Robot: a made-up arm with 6 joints. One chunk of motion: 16 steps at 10 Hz.
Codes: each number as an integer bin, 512 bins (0 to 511) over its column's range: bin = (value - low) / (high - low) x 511, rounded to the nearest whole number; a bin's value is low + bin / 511 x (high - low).
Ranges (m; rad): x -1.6..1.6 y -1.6..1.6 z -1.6..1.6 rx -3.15..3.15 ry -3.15..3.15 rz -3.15..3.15
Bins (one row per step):
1: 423 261 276 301 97 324
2: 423 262 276 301 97 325
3: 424 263 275 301 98 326
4: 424 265 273 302 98 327
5: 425 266 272 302 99 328
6: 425 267 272 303 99 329
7: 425 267 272 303 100 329
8: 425 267 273 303 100 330
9: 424 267 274 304 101 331
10: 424 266 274 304 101 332
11: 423 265 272 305 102 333
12: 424 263 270 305 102 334
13: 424 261 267 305 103 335
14: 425 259 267 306 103 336
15: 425 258 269 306 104 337
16: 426 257 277 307 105 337
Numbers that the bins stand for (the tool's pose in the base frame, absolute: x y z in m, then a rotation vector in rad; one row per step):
1: 1.0489 0.0344 0.1284 0.5610 -1.9541 0.8445
2: 1.0489 0.0407 0.1284 0.5610 -1.9541 0.8568
3: 1.0552 0.0470 0.1221 0.5610 -1.9418 0.8692
4: 1.0552 0.0595 0.1096 0.5733 -1.9418 0.8815
5: 1.0614 0.0658 0.1033 0.5733 -1.9295 0.8938
6: 1.0614 0.0720 0.1033 0.5856 -1.9295 0.9062
7: 1.0614 0.0720 0.1033 0.5856 -1.9171 0.9062
8: 1.0614 0.0720 0.1096 0.5856 -1.9171 0.9185
9: 1.0552 0.0720 0.1159 0.5979 -1.9048 0.9308
10: 1.0552 0.0658 0.1159 0.5979 -1.9048 0.9432
11: 1.0489 0.0595 0.1033 0.6103 -1.8925 0.9555
12: 1.0552 0.0470 0.0908 0.6103 -1.8925 0.9678
13: 1.0552 0.0344 0.0720 0.6103 -1.8801 0.9801
14: 1.0614 0.0219 0.0720 0.6226 -1.8801 0.9925
15: 1.0614 0.0157 0.0845 0.6226 -1.8678 1.0048
16: 1.0677 0.0094 0.1346 0.6349 -1.8555 1.0048

